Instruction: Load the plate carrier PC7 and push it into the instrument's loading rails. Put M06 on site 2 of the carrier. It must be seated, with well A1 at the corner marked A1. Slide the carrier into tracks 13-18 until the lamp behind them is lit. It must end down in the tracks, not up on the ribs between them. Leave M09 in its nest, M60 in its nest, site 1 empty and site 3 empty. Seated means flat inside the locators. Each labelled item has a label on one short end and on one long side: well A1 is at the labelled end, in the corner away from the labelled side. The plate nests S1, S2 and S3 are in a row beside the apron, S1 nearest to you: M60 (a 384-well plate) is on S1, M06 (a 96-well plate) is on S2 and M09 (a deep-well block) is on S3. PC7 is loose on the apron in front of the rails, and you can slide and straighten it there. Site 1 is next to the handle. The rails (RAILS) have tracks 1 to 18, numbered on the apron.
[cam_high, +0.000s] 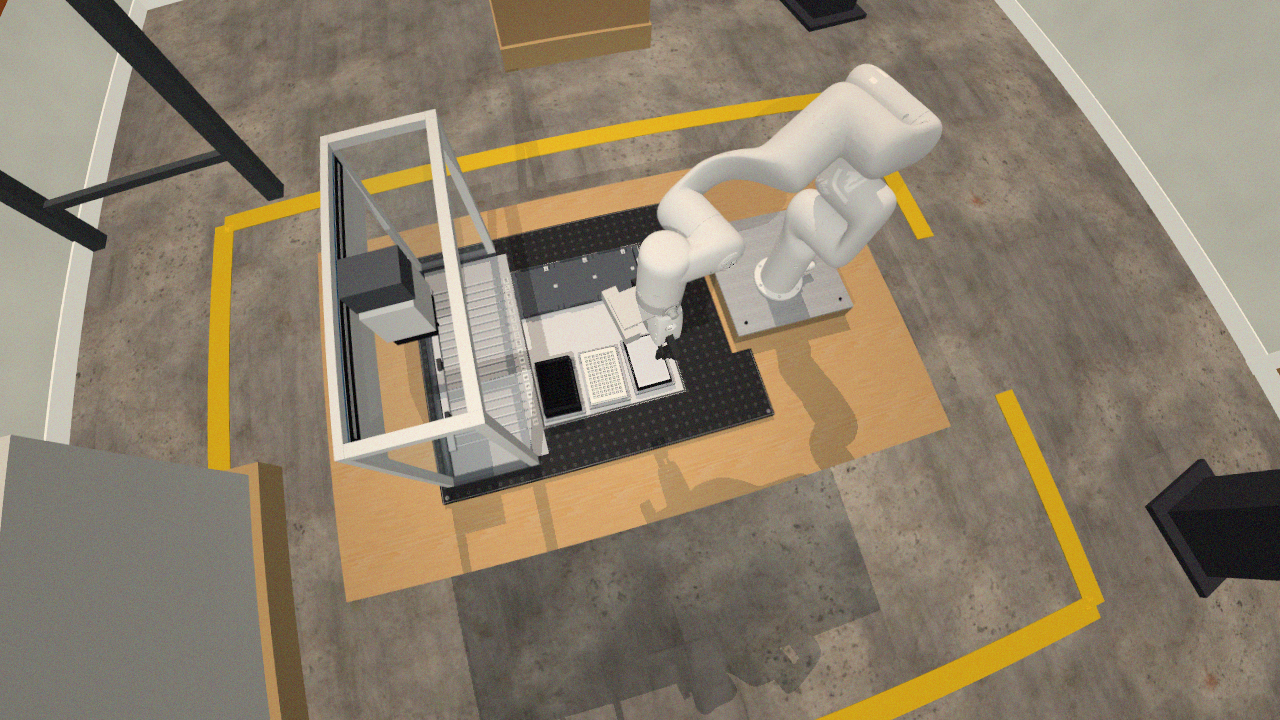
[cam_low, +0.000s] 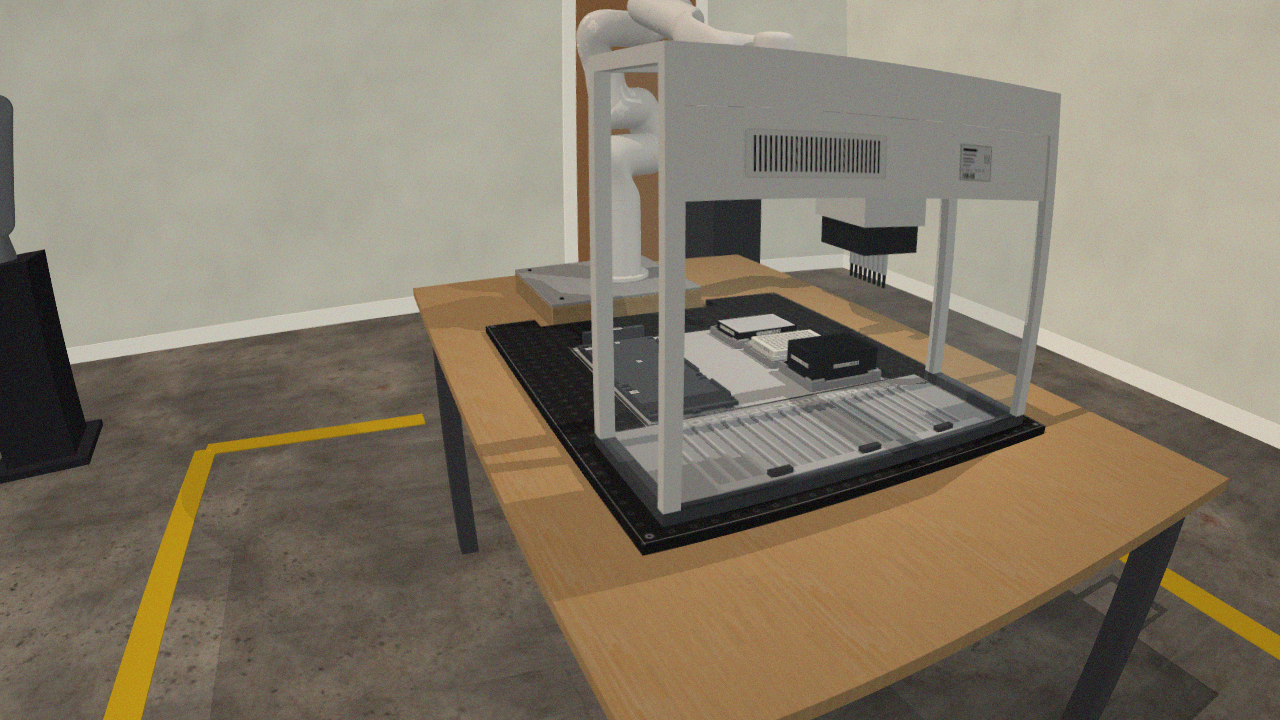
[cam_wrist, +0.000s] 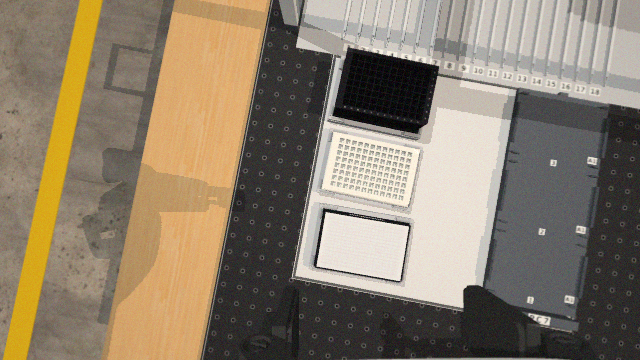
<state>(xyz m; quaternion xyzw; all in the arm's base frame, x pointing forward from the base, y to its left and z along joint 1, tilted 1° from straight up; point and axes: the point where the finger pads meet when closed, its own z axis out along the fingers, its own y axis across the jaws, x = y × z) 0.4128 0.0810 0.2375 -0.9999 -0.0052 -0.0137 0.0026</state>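
Right now my hand is 9 cm short of the white 96-well plate M06, 4 cm to the left of it and 25 cm above it. From my hand the other things lie so: dark grey carrier PC7: 5 cm ahead, 30 cm to the right, 26 cm below; S2 nest: 9 cm ahead, 4 cm to the right, 27 cm below.
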